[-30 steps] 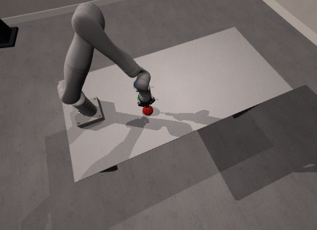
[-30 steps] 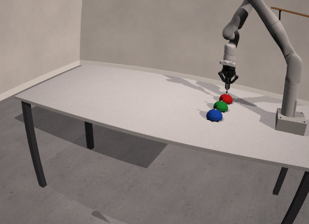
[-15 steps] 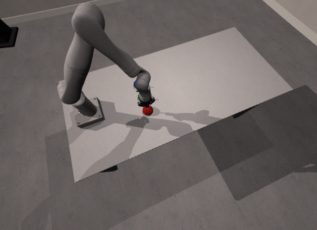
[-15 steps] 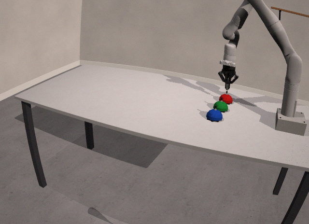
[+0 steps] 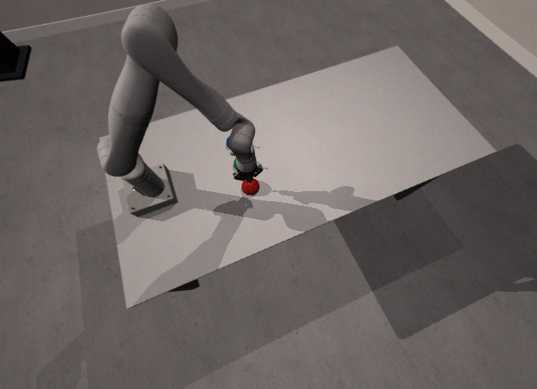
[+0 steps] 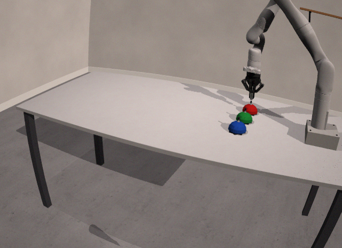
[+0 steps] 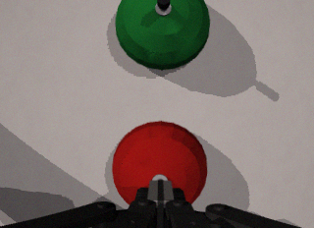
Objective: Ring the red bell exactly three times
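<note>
Right now the red bell is 5 cm below my hand. Also, from my hand: blue bell (26 cm to the left, 5 cm below, 4 cm behind); then green bell (13 cm to the left, 5 cm below, 2 cm behind).
</note>
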